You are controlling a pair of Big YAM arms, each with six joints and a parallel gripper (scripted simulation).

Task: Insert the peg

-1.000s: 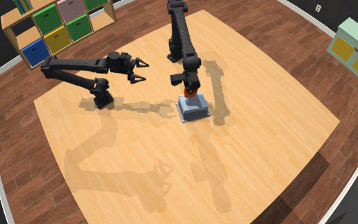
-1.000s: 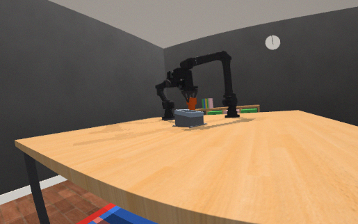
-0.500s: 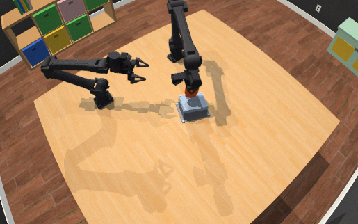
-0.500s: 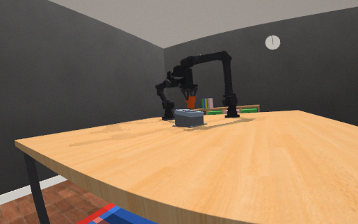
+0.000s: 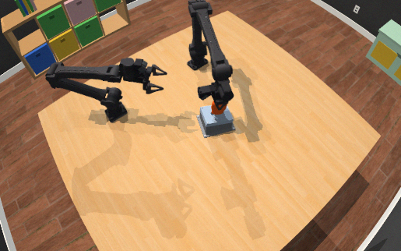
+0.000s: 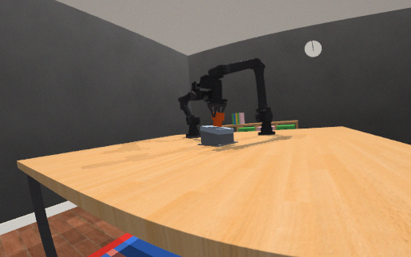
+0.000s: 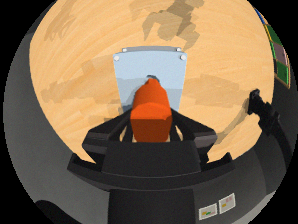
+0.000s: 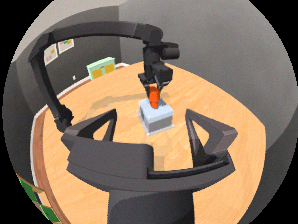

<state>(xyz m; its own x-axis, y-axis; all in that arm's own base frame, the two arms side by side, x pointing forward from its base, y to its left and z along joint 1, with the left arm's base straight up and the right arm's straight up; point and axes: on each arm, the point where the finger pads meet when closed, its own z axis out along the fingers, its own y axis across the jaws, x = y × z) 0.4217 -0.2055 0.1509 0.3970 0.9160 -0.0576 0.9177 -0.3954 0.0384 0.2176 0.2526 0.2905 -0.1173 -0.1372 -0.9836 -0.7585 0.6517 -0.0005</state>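
Observation:
Right now my left hand is 10 mm to the left of the blue-grey plate and 80 mm above it. Also, from my left hand: orange peg 20 mm below.

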